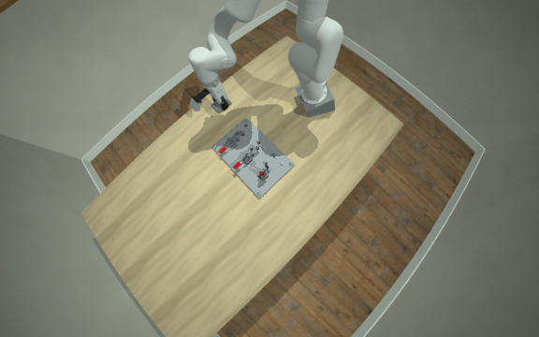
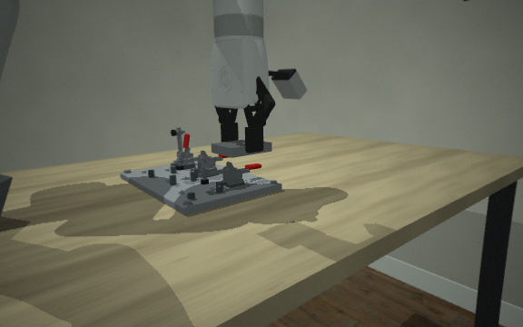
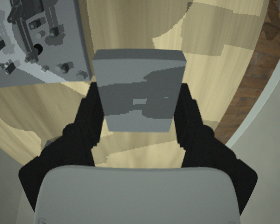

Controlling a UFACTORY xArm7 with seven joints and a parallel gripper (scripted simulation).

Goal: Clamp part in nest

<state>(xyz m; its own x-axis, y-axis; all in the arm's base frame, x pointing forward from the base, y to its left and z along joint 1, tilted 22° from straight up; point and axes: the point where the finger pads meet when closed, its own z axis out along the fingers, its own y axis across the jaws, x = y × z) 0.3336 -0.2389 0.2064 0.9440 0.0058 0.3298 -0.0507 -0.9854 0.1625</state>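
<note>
Right now my hand is 6 cm short of the grey fixture plate, 25 cm to the right of it and 13 cm above it. The rest, counted from my hand: part: 1 cm below.
</note>
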